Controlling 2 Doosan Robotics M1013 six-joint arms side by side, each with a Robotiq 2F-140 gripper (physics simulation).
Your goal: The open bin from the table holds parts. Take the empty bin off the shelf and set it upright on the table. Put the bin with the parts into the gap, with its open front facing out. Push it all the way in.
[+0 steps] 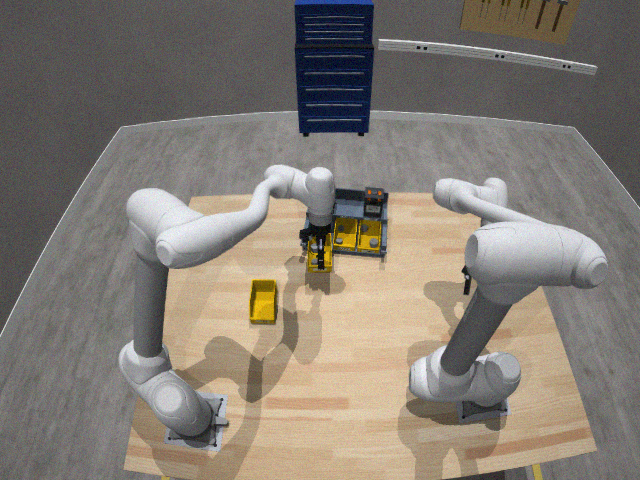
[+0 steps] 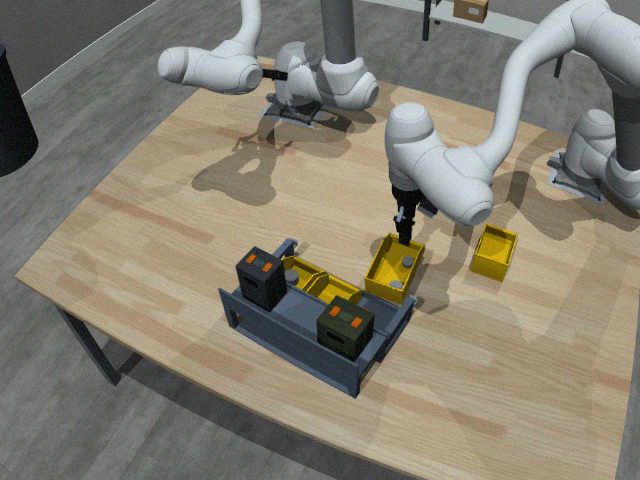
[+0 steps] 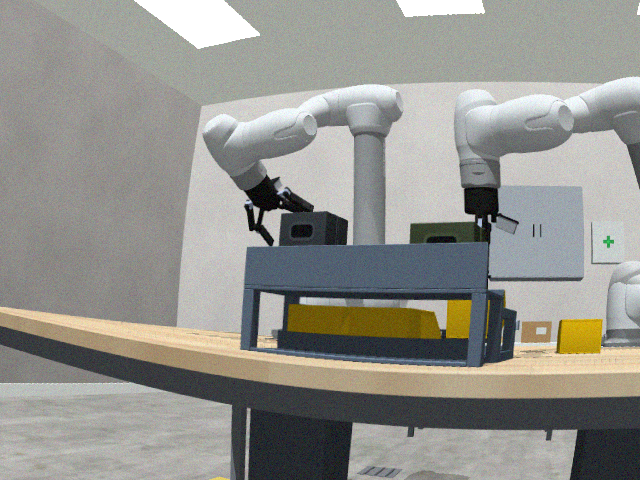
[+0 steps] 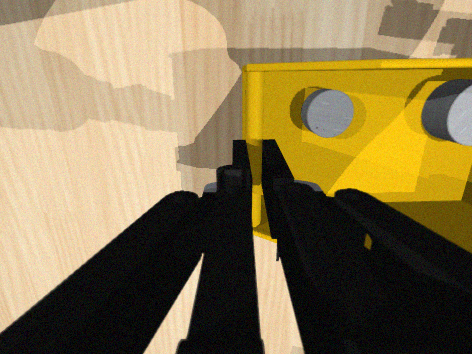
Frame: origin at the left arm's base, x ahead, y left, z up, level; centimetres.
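Seen in the pictures: left gripper, fingertip midpoint: [image 1: 320, 266] [image 2: 405, 240] [image 4: 253, 161]; left arm's base, origin of the base link: [image 1: 195, 419] [image 2: 579, 176]; right arm's base, origin of the base link: [image 2: 297, 106].
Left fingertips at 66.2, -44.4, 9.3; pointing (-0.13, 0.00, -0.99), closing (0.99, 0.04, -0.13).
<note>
Offsets run from my left fingertips to a thing's top centre, as dx, dy, dz.
The yellow bin with grey round parts @[+8.0, +0.8, +3.9] [image 1: 327, 255] [image 2: 387, 263] [image 4: 380, 150] is upright at the front of the gap in the grey-blue shelf [image 2: 294, 343] [image 3: 361, 266]. Its inner end overlaps the gap's mouth; its outer end sticks out beyond the neighbouring bins. Its exact height is unclear. My left gripper [image 1: 321, 266] [image 2: 405, 240] [image 4: 253, 161] points down and is shut on the bin's outer end wall. The empty yellow bin @[-14.5, +23.4, -1.8] [image 1: 263, 299] [image 2: 493, 253] [image 3: 578, 335] stands upright on the table, apart from the shelf. My right gripper [image 3: 292, 226] is open and empty, far from both bins.
Two more yellow bins @[+24.0, -10.6, -1.2] [image 1: 345, 235] @[+22.7, -21.7, -1.2] [image 1: 369, 236] stand side by side in the shelf beside the gap. A black case @[+32.1, -23.3, +13.1] [image 2: 261, 279] [image 3: 312, 228] and a green case @[+34.8, -0.3, +10.6] [image 2: 344, 328] [image 3: 444, 232] stand on the shelf's upper level. The shelf's end upright borders the gap.
</note>
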